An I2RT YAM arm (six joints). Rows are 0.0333 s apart.
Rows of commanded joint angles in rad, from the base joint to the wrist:
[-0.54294 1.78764 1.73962 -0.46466 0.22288 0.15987]
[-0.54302 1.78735 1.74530 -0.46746 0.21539 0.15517]
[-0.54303 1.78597 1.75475 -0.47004 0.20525 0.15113]
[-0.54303 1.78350 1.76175 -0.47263 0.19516 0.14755]
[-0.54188 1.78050 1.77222 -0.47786 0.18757 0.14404]
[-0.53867 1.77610 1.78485 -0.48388 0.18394 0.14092]
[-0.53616 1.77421 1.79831 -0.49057 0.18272 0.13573]
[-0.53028 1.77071 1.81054 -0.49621 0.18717 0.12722]
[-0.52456 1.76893 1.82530 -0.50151 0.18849 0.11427]
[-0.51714 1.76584 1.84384 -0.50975 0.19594 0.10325]
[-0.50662 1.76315 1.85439 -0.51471 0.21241 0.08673]
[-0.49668 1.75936 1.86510 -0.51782 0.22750 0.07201]
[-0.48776 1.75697 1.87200 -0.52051 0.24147 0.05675]
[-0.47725 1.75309 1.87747 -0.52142 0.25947 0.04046]
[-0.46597 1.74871 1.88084 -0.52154 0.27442 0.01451]
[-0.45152 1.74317 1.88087 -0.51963 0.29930 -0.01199]
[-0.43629 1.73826 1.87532 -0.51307 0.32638 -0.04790]
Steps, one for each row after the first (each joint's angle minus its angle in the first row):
[-0.00008 -0.00029 0.00568 -0.00280 -0.00749 -0.00470]
[-0.00009 -0.00167 0.01513 -0.00538 -0.01763 -0.00874]
[-0.00009 -0.00414 0.02213 -0.00797 -0.02772 -0.01232]
[0.00106 -0.00714 0.03260 -0.01320 -0.03531 -0.01583]
[0.00427 -0.01154 0.04523 -0.01922 -0.03894 -0.01895]
[0.00678 -0.01343 0.05869 -0.02591 -0.04016 -0.02414]
[0.01266 -0.01693 0.07092 -0.03155 -0.03571 -0.03265]
[0.01838 -0.01871 0.08568 -0.03685 -0.03439 -0.04560]
[0.02580 -0.02180 0.10422 -0.04509 -0.02694 -0.05662]
[0.03632 -0.02449 0.11477 -0.05005 -0.01047 -0.07314]
[0.04626 -0.02828 0.12548 -0.05316 0.00462 -0.08786]
[0.05518 -0.03067 0.13238 -0.05585 0.01859 -0.10312]
[0.06569 -0.03455 0.13785 -0.05676 0.03659 -0.11941]
[0.07697 -0.03893 0.14122 -0.05688 0.05154 -0.14536]
[0.09142 -0.04447 0.14125 -0.05497 0.07642 -0.17186]
[0.10665 -0.04938 0.13570 -0.04841 0.10350 -0.20777]

